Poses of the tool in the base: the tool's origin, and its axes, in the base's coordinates. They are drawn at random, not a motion.
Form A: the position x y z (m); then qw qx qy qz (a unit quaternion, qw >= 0).
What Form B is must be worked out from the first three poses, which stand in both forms.
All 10 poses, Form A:
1: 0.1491 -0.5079 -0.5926 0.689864 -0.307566 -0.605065 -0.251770
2: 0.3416 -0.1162 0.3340 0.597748 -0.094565 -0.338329 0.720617
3: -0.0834 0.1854 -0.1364 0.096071 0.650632 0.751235 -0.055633
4: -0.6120 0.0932 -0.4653 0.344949 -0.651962 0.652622 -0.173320
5: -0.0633 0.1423 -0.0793 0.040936 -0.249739 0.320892 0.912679
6: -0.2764 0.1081 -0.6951 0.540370 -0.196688 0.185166 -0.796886
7: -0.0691 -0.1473 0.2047 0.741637 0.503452 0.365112 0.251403
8: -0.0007 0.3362 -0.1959 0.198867 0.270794 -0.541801 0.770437
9: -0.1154 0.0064 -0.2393 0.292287 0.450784 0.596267 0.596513
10: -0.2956 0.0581 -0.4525 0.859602 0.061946 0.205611 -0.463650
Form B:
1: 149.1 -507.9 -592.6 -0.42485 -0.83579 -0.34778 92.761
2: 341.6 -116.2 334.0 -0.11796 -0.42202 0.89888 106.582
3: -83.4 185.4 -136.4 0.65366 0.75473 -0.05589 168.974
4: -612.0 93.2 -465.3 -0.69460 0.69530 -0.18465 139.643
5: -63.3 142.3 -79.3 -0.24995 0.32116 0.91344 175.308
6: -276.4 108.1 -695.1 -0.23376 0.22006 -0.94706 114.582
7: -69.1 -147.3 204.7 0.75052 0.54429 0.37478 84.258
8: -0.7 336.2 -195.9 0.27631 -0.55284 0.78614 157.059
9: -115.4 6.4 -239.3 0.47137 0.62349 0.62375 146.010
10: -295.6 58.1 -452.5 0.12123 0.40240 -0.90740 61.456
